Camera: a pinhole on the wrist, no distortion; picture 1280 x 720 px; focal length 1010.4 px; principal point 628.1 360.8 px. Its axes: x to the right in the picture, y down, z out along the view. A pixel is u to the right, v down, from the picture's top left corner.
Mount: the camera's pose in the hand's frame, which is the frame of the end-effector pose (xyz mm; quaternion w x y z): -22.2 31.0 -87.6 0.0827 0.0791 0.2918 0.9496
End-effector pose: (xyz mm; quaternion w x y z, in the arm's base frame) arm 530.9 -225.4 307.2 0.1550 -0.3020 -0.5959 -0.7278
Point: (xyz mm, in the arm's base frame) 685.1 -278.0 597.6
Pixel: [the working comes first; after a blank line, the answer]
In the camera's frame: -4.5 -189.7 263.9

outside the picture
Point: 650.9 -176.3 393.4
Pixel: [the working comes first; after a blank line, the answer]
In the camera's frame: 46.4 23.4 191.7

873 484
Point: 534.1 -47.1 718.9
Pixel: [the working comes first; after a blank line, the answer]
In the camera's frame: -211.8 -61.9 441.4

143 219
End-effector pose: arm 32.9 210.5 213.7 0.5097 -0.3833 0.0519 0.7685
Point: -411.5 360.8 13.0
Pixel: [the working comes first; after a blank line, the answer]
In the camera's frame: -244.4 -159.0 454.1

84 7
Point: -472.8 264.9 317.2
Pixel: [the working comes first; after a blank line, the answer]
In the camera's frame: 24.9 -17.9 568.4

672 329
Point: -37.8 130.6 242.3
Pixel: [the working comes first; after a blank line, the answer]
In the camera's frame: 63.7 20.0 110.3

1212 544
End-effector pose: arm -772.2 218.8 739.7 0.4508 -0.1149 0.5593 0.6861
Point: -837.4 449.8 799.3
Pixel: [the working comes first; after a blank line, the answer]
In the camera's frame: -87.0 95.2 295.9

331 686
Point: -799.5 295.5 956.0
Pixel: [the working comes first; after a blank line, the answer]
In the camera's frame: 116.1 21.9 239.8

1117 453
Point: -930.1 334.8 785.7
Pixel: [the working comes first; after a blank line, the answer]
In the camera's frame: -94.6 -29.2 215.5

185 224
